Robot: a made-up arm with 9 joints. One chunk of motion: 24 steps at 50 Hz.
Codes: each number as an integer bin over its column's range. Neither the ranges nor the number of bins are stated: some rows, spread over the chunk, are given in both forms.
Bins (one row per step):
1: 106 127 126 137 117 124
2: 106 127 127 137 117 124
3: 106 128 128 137 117 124
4: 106 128 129 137 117 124
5: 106 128 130 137 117 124
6: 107 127 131 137 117 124
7: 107 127 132 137 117 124
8: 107 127 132 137 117 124
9: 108 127 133 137 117 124
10: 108 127 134 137 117 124
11: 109 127 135 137 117 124
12: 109 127 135 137 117 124
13: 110 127 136 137 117 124
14: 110 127 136 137 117 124
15: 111 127 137 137 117 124
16: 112 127 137 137 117 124
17: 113 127 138 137 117 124
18: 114 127 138 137 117 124
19: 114 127 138 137 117 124
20: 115 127 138 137 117 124
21: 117 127 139 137 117 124
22: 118 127 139 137 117 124
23: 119 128 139 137 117 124
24: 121 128 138 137 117 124
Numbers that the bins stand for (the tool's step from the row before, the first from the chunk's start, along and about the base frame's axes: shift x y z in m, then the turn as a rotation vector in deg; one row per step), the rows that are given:
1: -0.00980 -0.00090 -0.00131 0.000 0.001 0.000
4: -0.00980 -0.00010 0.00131 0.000 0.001 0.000
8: -0.00895 -0.00090 0.00392 0.000 0.001 0.000
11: -0.00724 -0.00090 0.00653 0.000 0.001 0.000
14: -0.00639 -0.00090 0.00740 0.000 0.001 0.000
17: -0.00384 -0.00090 0.00914 0.000 0.001 0.000
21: -0.00044 -0.00090 0.01001 0.000 0.001 0.000
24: 0.00297 -0.00010 0.00914 0.000 0.001 0.000
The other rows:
2: -0.00980 -0.00090 -0.00044 0.000 0.001 0.000
3: -0.00980 -0.00010 0.00044 0.000 0.001 0.000
5: -0.00980 -0.00010 0.00218 0.000 0.001 0.000
6: -0.00895 -0.00090 0.00305 0.000 0.001 0.000
7: -0.00895 -0.00090 0.00392 0.000 0.001 0.000
9: -0.00809 -0.00090 0.00479 0.000 0.001 0.000
10: -0.00809 -0.00090 0.00566 0.000 0.001 0.000
12: -0.00724 -0.00090 0.00653 0.000 0.001 0.000
13: -0.00639 -0.00090 0.00740 0.000 0.001 0.000
15: -0.00554 -0.00090 0.00827 0.000 0.001 0.000
16: -0.00469 -0.00090 0.00827 0.000 0.001 0.000
18: -0.00299 -0.00090 0.00914 0.000 0.001 0.000
19: -0.00299 -0.00090 0.00914 0.000 0.001 0.000
20: -0.00214 -0.00090 0.00914 0.000 0.001 0.000
22: 0.00042 -0.00090 0.01001 0.000 0.001 0.000
23: 0.00127 -0.00010 0.01001 0.000 0.001 0.000

